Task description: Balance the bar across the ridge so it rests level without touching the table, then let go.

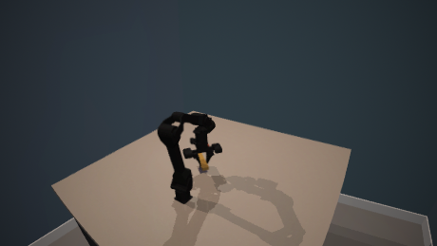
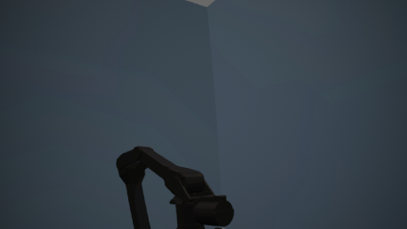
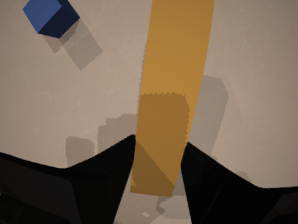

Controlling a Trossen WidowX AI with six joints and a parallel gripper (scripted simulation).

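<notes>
The orange bar lies 2 cm to the left of my gripper tip and 2 cm ahead of it. The rest, counted from my gripper tip: small red cube: 20 cm ahead, 14 cm to the left, 4 cm below; then small blue cube: 15 cm to the left, 4 cm below, 3 cm behind.
</notes>
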